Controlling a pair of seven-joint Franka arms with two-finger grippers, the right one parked.
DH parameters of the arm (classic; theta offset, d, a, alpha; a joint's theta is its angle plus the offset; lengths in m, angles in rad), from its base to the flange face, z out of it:
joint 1: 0 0.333 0 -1.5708
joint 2: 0 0 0 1.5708
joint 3: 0 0.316 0.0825 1.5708
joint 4: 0 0 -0.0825 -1.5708
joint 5: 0 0.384 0 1.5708
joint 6: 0 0 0.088 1.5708
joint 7: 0 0.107 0 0
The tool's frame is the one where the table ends.
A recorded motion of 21 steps. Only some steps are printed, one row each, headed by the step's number.
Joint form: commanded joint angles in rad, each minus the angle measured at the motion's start. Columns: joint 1, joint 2, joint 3, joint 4, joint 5, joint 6, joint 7.
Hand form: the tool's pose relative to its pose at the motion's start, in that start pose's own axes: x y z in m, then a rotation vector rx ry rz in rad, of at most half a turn. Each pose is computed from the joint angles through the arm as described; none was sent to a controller.
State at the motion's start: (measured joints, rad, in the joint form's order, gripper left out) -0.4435 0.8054 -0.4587 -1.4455 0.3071 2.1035 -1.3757
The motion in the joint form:
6: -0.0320 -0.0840 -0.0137 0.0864 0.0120 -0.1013 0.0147
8: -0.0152 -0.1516 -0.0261 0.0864 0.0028 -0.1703 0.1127
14: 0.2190 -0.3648 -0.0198 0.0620 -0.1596 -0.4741 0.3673
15: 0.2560 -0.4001 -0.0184 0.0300 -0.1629 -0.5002 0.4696
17: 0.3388 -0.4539 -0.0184 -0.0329 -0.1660 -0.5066 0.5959
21: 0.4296 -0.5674 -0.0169 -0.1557 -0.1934 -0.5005 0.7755
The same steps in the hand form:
6: -0.0168 0.0143 -0.0877 -0.0445 0.0670 0.0411
8: -0.0176 0.0028 -0.1293 -0.0315 0.0845 0.1280
14: 0.0813 -0.1152 -0.2355 0.0646 -0.0338 0.1092
15: 0.0921 -0.1363 -0.2406 0.0882 -0.0432 0.1772
17: 0.1199 -0.1759 -0.2445 0.1056 -0.0515 0.2279
21: 0.1309 -0.2265 -0.2526 0.1184 -0.0622 0.3221

